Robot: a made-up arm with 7 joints.
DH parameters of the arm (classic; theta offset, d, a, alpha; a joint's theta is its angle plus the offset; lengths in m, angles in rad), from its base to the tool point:
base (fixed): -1.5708 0.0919 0 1.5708
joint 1: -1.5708 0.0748 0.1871 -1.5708
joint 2: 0 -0.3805 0.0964 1.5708
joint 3: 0 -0.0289 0.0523 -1.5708
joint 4: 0 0.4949 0.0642 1.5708
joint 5: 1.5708 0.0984 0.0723 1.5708
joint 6: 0 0.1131 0.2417 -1.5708
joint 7: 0 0.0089 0.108 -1.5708
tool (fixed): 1.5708 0.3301 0 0
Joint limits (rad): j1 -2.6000..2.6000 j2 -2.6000..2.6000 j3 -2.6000..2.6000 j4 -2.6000..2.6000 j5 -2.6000..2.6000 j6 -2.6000..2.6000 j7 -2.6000..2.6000
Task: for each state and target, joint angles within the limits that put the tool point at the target. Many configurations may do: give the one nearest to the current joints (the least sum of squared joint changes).
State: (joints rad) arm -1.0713 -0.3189 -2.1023 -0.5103 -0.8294 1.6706 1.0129
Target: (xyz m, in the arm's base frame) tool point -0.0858 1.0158 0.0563
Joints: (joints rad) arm -1.0624 0.0482 -1.7299 -0.5933 -0.5956 1.6754 1.0754
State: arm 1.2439 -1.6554 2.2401 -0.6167 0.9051 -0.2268 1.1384
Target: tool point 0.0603 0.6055 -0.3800
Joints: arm 0.4930 -1.5005 2.4936 -0.5728 0.9041 -0.2567 1.2149
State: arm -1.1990 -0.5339 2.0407 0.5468 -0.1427 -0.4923 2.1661
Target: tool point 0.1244 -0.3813 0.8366
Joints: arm -1.5435 -0.2296 2.6000 0.3947 0.3660 -0.5283 2.6000
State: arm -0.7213 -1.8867 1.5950 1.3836 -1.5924 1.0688 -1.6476
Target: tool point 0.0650 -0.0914 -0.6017
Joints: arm -0.4045 -1.8614 1.5513 1.3568 -1.4021 1.0096 -1.4983
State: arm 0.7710 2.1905 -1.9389 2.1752 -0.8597 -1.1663 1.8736
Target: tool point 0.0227 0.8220 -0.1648
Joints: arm 0.6017 2.3749 -2.2439 2.0443 -0.7809 -1.2797 1.6854
